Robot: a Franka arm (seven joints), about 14 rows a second.
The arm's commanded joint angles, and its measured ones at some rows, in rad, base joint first. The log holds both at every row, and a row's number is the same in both.
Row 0, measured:
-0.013 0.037 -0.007 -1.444 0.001 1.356 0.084
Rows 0 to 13, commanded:
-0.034 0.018 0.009 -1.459 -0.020 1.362 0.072
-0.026 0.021 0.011 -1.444 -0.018 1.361 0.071
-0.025 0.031 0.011 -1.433 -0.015 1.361 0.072
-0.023 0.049 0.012 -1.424 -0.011 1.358 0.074
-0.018 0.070 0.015 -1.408 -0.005 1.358 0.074
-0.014 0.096 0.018 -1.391 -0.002 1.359 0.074
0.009 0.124 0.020 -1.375 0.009 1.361 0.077
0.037 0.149 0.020 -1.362 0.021 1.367 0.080
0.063 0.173 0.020 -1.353 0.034 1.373 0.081
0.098 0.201 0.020 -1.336 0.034 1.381 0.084
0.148 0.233 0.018 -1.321 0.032 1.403 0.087
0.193 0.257 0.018 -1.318 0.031 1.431 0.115
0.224 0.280 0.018 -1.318 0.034 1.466 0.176
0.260 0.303 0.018 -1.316 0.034 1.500 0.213
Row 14, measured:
0.205 0.246 0.026 -1.367 0.025 1.477 0.150
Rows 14 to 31, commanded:
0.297 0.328 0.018 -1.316 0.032 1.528 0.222
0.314 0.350 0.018 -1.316 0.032 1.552 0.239
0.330 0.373 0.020 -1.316 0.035 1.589 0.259
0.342 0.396 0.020 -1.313 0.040 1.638 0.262
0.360 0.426 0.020 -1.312 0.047 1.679 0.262
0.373 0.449 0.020 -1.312 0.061 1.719 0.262
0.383 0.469 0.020 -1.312 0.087 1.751 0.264
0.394 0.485 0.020 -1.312 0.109 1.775 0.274
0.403 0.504 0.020 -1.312 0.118 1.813 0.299
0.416 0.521 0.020 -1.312 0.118 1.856 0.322
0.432 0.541 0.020 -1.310 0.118 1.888 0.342
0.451 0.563 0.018 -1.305 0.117 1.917 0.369
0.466 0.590 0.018 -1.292 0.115 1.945 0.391
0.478 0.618 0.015 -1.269 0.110 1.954 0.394
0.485 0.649 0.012 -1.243 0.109 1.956 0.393
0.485 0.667 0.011 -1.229 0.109 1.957 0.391
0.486 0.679 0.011 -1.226 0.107 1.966 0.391
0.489 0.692 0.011 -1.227 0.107 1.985 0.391
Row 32, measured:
0.480 0.645 0.024 -1.285 0.105 1.979 0.381
